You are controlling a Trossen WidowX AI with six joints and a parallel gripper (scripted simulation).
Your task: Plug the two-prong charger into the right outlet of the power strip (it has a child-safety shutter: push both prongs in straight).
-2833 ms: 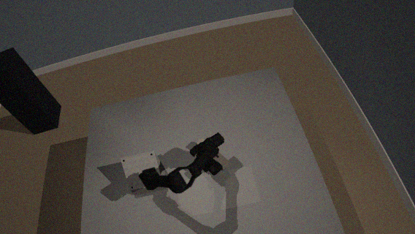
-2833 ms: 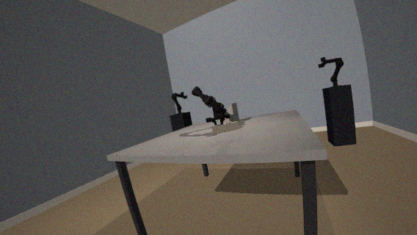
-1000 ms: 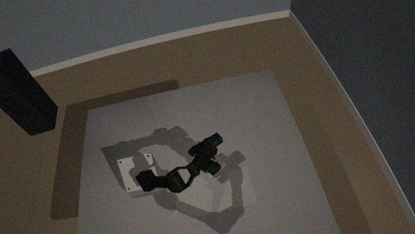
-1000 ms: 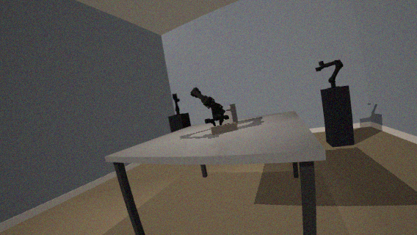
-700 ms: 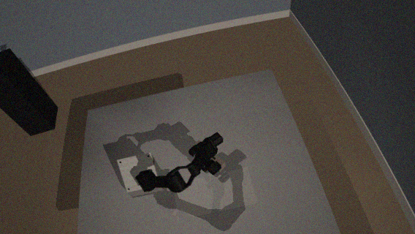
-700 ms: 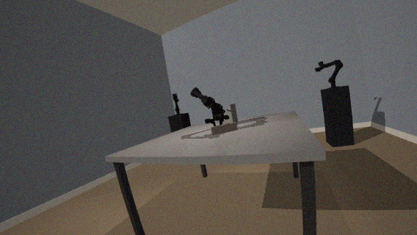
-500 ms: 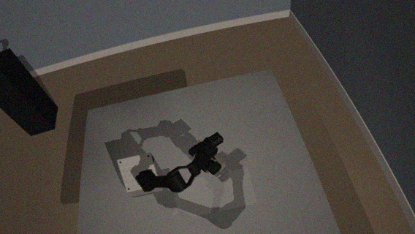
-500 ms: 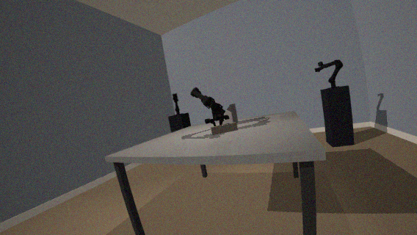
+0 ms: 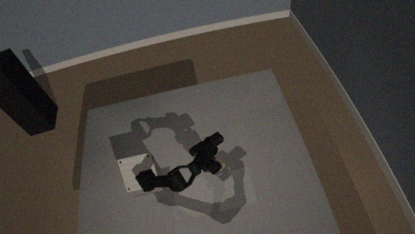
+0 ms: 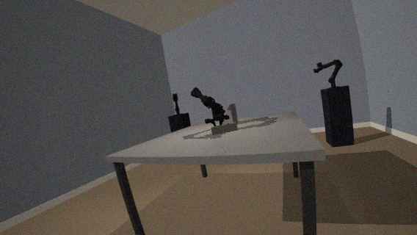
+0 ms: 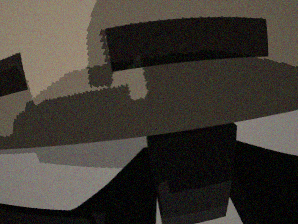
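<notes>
Right now my gripper tip is 10 mm short of the two-prong charger, 10 mm to the right of it and 10 mm below it.
</notes>
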